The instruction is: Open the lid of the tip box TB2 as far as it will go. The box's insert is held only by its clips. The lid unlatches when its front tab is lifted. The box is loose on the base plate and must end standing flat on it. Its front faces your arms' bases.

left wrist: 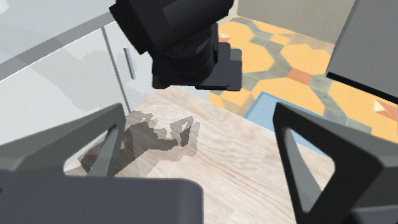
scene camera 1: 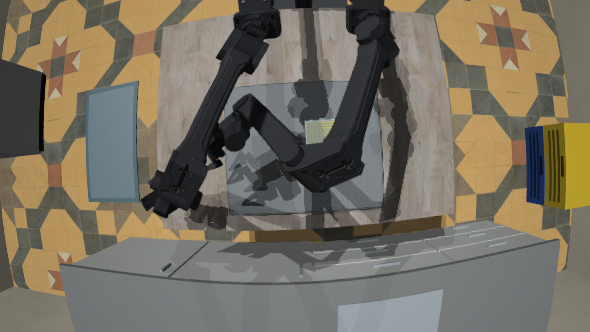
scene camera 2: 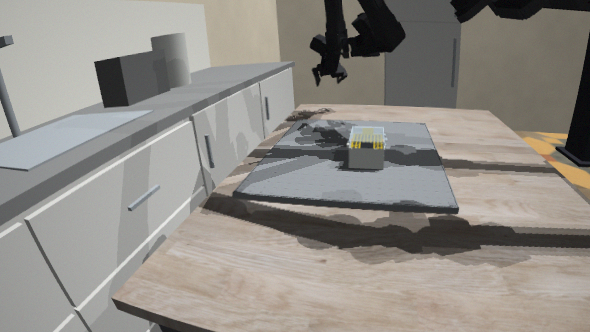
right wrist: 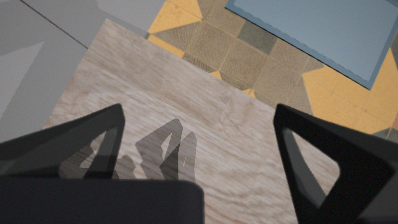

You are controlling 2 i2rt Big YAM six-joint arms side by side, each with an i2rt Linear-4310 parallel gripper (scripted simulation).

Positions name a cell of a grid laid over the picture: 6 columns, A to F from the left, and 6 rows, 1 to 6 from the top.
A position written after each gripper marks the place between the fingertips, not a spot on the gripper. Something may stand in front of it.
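Observation:
Clear lid (scene camera 2: D3) in sight. Right gripper (right wrist: D4), (left wrist: D3) in sight. Left gripper (left wrist: D3) in sight.

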